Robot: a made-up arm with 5 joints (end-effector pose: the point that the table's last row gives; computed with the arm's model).
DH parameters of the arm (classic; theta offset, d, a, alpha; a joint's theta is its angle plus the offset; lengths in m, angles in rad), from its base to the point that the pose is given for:
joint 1: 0 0.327 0 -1.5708
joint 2: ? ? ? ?
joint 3: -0.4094 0 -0.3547 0
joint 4: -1.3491 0 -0.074 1.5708
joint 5: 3.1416 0.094 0 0
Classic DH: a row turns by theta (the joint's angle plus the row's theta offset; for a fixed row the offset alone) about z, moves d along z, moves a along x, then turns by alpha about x.
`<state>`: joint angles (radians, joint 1 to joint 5).
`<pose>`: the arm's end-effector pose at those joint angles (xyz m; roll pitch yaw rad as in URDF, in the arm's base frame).
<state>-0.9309 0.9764 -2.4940 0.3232 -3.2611</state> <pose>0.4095 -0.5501 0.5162 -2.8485 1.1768 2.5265</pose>
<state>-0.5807 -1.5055 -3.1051 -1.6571 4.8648</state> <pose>-0.4290 0.2815 0.2498 -3.1264 0.0023 0.8377</pose>
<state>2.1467 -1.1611 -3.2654 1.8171 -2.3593</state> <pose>0.3101 -0.4776 0.6039 0.3934 0.3681 3.0032</pose>
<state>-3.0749 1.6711 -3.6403 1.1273 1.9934</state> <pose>-0.6379 -0.0426 0.4573 -2.3455 0.3109 1.3465</pose>
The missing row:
joint 2: -1.3832 0 0.2412 0
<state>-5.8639 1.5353 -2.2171 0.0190 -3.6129</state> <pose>0.5784 0.2578 0.0424 -2.8009 0.5803 -2.1484</pose>
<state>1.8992 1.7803 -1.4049 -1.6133 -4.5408</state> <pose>-0.0907 0.2662 -0.0776 -1.9082 0.1621 0.2718</pose>
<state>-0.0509 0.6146 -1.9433 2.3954 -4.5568</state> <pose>0.4808 -0.0245 0.3773 2.0802 -0.1361 -1.6973</pose>
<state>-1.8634 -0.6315 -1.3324 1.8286 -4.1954</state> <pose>-0.0785 -0.2606 0.6663 -3.0237 0.0668 2.3359</pose>
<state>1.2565 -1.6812 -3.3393 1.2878 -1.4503</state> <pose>-0.2041 -0.6280 0.2031 -0.5879 0.0671 2.9275</pose>
